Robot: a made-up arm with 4 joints.
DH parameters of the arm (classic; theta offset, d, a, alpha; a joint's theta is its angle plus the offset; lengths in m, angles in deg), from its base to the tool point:
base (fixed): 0 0.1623 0 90
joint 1: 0 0.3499 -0.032 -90
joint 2: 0 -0.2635 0.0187 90
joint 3: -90 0.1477 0.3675 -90
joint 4: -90 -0.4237 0.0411 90
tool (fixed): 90 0.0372 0 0
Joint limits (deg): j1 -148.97..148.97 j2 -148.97..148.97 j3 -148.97..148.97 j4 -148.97..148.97
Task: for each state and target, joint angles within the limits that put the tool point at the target. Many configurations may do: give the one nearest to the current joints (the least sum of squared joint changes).
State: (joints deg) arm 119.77 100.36 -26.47 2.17
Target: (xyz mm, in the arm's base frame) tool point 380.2 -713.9 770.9
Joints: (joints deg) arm 142.21 73.60 11.85 46.09
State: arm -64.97 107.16 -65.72 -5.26
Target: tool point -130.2 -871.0 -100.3
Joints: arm -58.84 89.76 -39.93 4.39
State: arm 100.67 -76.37 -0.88 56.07
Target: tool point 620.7 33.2 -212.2
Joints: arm 74.68 -94.15 4.79 78.20
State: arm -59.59 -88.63 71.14 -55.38
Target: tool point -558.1 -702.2 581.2
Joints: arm -111.10 -89.90 92.78 -36.65
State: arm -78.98 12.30 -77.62 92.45
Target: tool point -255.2 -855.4 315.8
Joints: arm -44.45 43.82 -63.18 87.96
